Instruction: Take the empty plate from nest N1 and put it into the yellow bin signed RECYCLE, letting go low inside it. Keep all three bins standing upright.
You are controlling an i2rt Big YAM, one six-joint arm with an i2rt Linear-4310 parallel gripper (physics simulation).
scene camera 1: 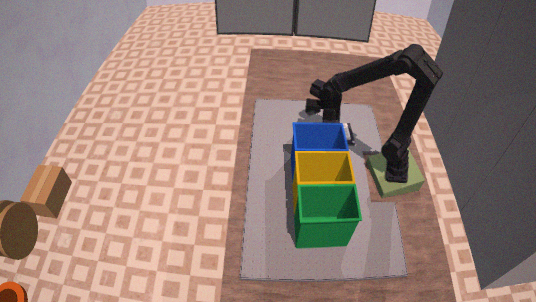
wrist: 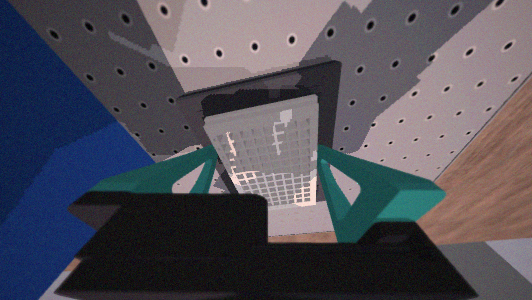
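Pixels of known places: gripper, fingertip midpoint: (wrist: 266, 150); arm's base at its link origin: (scene camera 1: 397, 169).
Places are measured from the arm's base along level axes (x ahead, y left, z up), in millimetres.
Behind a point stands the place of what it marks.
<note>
The pale grey gridded plate (wrist: 272, 150) @[x 300, y -156, z -13 mm] (scene camera 1: 348, 132) @[x 212, y -160, z -10 mm] sits in the dark nest (wrist: 329, 95) @[x 344, y -195, z -25 mm]. In the scene view it is partly hidden behind the blue bin. My gripper (wrist: 266, 150) @[x 292, y -151, z -24 mm] is open, its two teal fingers on either side of the plate's near part; whether they touch it cannot be told. In the scene view the fingertips are hidden behind the blue bin. The yellow bin (scene camera 1: 324, 167) @[x 289, y 118, z 69 mm] stands upright between the blue bin (scene camera 1: 320, 136) @[x 323, y -10, z 83 mm] (wrist: 45, 130) @[x 321, y -13, z 3 mm] and the green bin (scene camera 1: 327, 232) @[x 242, y 364, z 68 mm], which are upright too. No sign on the bins is readable.
The blue bin's wall rises close on the left in the wrist view. The bins stand in a row on the grey perforated board (scene camera 1: 270, 225) @[x 424, y 320, z -38 mm] (wrist: 235, 30) @[x 377, y -126, z -37 mm]. The arm's green base block (scene camera 1: 400, 189) @[x -20, y 81, z -15 mm] stands to the right of the row. Wooden table top (scene camera 1: 280, 75) @[x 579, y -527, z -50 mm] (wrist: 495, 165) @[x 261, y -467, z -50 mm] surrounds the board.
</note>
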